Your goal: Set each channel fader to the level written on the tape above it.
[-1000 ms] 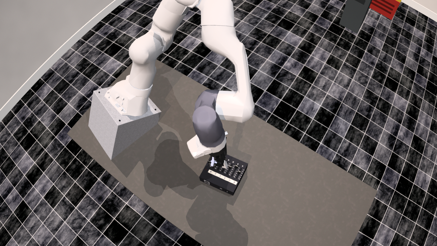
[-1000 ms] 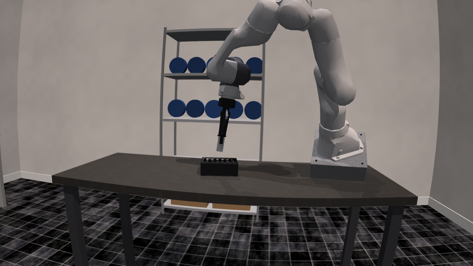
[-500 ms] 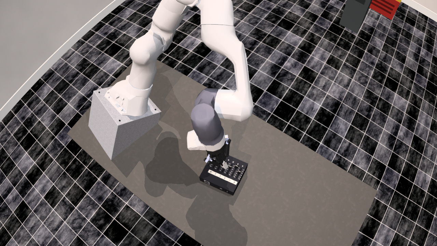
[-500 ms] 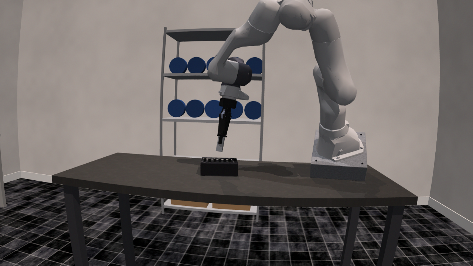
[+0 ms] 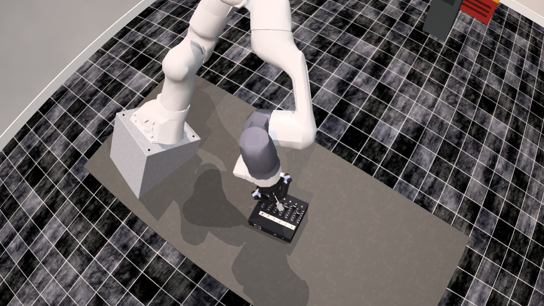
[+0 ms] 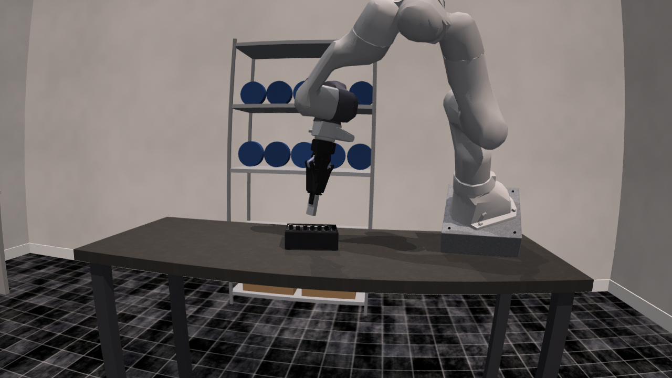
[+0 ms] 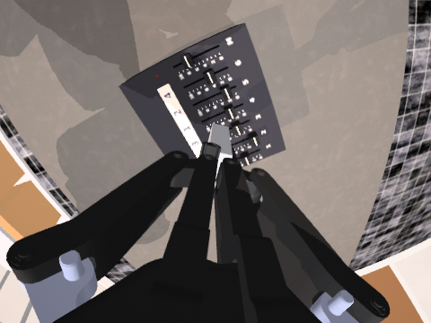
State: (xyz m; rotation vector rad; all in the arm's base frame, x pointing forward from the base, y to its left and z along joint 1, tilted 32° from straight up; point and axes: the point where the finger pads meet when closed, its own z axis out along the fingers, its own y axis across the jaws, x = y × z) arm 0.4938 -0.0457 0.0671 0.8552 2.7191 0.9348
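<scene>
Now: the master fader 70 mm behind my hand and 60 mm below it.
</scene>
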